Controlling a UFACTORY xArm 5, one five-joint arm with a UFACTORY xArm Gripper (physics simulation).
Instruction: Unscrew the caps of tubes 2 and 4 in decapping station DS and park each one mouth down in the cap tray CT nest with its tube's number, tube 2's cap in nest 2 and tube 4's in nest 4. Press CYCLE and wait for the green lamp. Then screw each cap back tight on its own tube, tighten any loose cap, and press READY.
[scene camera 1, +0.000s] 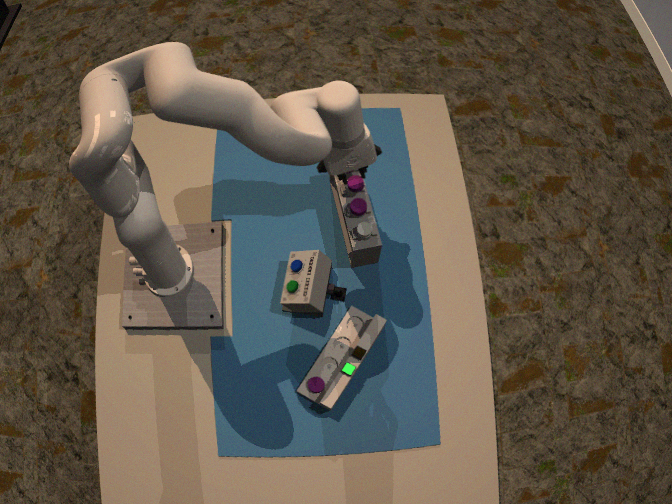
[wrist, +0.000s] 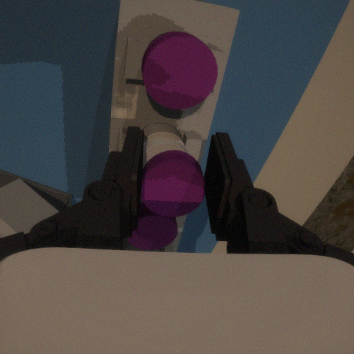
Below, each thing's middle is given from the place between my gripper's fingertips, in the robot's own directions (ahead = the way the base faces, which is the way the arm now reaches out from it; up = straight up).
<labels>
Right now the control box (scene camera 1: 313, 279) is 200 mm to the right of my hand, 90 mm below it and 80 mm behind it. The rest, counted from my hand: cap tray (scene camera 1: 345, 361): 360 mm to the right, 100 mm below, 30 mm behind.
</labels>
